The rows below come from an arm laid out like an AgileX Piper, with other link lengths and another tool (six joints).
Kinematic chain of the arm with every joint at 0, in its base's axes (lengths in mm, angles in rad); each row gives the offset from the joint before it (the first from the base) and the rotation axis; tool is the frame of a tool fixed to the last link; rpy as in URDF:
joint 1: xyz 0 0 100.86 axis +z
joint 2: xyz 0 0 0 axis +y
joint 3: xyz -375.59 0 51.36 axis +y
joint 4: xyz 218.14 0 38.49 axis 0.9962 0 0.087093
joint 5: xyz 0 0 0 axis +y
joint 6: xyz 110.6 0 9.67 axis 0.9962 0 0.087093
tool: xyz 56.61 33 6.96 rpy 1.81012 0.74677 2.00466
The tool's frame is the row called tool.
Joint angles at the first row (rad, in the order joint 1, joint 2, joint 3, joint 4, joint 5, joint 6):
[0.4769, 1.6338, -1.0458, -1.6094, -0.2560, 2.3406]
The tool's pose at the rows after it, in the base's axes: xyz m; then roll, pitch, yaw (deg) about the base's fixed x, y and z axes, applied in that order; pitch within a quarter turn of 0, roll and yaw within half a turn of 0:
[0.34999 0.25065 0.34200 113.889 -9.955 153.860]
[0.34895 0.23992 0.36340 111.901 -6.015 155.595]
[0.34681 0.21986 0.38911 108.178 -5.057 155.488]
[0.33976 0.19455 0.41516 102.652 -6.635 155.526]
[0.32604 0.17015 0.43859 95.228 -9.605 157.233]
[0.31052 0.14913 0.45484 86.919 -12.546 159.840]
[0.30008 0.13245 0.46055 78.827 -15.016 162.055]
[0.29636 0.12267 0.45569 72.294 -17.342 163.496]
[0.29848 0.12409 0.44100 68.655 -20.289 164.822]
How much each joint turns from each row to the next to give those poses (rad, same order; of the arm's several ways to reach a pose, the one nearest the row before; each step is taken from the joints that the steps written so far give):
[-0.0258, -0.0092, -0.0322, -0.0006, -0.0393, -0.0865]
[-0.0423, -0.0292, -0.0262, -0.0040, -0.0481, -0.0548]
[-0.0677, -0.0422, -0.0158, 0.0152, -0.0674, -0.0068]
[-0.0920, -0.0486, 0.0043, 0.0562, -0.1072, 0.0034]
[-0.1011, -0.0474, 0.0317, 0.1026, -0.1473, -0.0071]
[-0.0888, -0.0372, 0.0601, 0.1277, -0.1510, -0.0206]
[-0.0588, -0.0168, 0.0818, 0.1426, -0.1258, -0.0444]
[-0.0163, 0.0048, 0.0877, 0.1359, -0.0888, -0.0604]
[0.0281, 0.0257, 0.0754, 0.1029, -0.0489, -0.0564]

